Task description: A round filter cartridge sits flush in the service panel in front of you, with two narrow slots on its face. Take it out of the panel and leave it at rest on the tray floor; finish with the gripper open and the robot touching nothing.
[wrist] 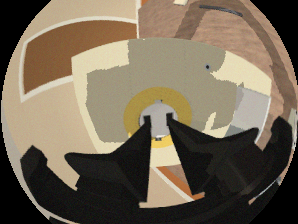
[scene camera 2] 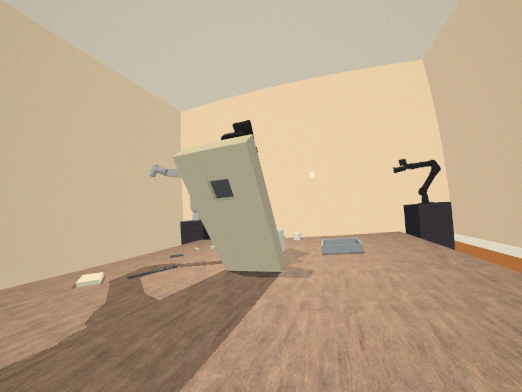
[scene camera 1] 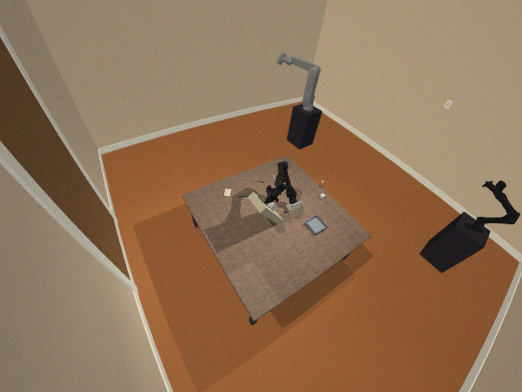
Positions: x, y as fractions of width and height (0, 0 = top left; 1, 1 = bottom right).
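My gripper is here in the wrist view, at (wrist: 0.54, 0.55). There is a round filter cartridge (wrist: 0.53, 0.51) too, though scene camera 2 does not show the cartridge, since it is hidden there by a cream service panel. As for that panel, I see it at (scene camera 2: 0.43, 0.46) and also at (wrist: 0.39, 0.37).
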